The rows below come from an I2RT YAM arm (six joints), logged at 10 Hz.
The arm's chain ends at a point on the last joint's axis. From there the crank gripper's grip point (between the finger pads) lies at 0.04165 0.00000 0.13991 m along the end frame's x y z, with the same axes.
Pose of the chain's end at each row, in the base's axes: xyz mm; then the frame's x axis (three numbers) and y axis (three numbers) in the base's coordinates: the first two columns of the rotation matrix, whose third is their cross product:
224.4 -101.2 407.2 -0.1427 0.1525 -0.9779 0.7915 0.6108 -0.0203
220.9 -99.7 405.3 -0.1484 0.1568 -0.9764 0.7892 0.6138 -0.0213
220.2 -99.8 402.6 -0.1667 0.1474 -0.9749 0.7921 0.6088 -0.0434
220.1 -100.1 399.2 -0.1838 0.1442 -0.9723 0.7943 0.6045 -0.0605
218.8 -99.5 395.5 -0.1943 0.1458 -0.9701 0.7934 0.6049 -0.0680
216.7 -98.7 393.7 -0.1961 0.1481 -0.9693 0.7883 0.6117 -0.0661
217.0 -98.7 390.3 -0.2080 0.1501 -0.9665 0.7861 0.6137 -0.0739
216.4 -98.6 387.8 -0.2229 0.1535 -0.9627 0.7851 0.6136 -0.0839
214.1 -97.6 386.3 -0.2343 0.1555 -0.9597 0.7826 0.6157 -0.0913
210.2 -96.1 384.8 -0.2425 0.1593 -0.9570 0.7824 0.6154 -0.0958
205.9 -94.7 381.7 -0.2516 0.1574 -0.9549 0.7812 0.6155 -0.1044
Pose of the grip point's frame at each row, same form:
301.6 -203.5 337.4 -0.1427 0.1525 -0.9779 0.7915 0.6108 -0.0203
298.1 -201.4 334.6 -0.1484 0.1568 -0.9764 0.7892 0.6138 -0.0213
295.4 -202.7 331.5 -0.1667 0.1474 -0.9749 0.7921 0.6088 -0.0434
293.5 -203.7 327.1 -0.1838 0.1442 -0.9723 0.7943 0.6045 -0.0605
291.4 -203.0 322.5 -0.1943 0.1458 -0.9701 0.7934 0.6049 -0.0680
290.1 -201.3 320.2 -0.1961 0.1481 -0.9693 0.7883 0.6117 -0.0661
289.8 -200.9 315.7 -0.2080 0.1501 -0.9665 0.7861 0.6137 -0.0739
288.0 -200.6 311.7 -0.2229 0.1535 -0.9627 0.7851 0.6136 -0.0839
285.0 -199.2 309.1 -0.2343 0.1555 -0.9597 0.7826 0.6157 -0.0913
280.4 -197.5 306.6 -0.2425 0.1593 -0.9570 0.7824 0.6154 -0.0958
275.4 -196.2 303.1 -0.2516 0.1574 -0.9549 0.7812 0.6155 -0.1044

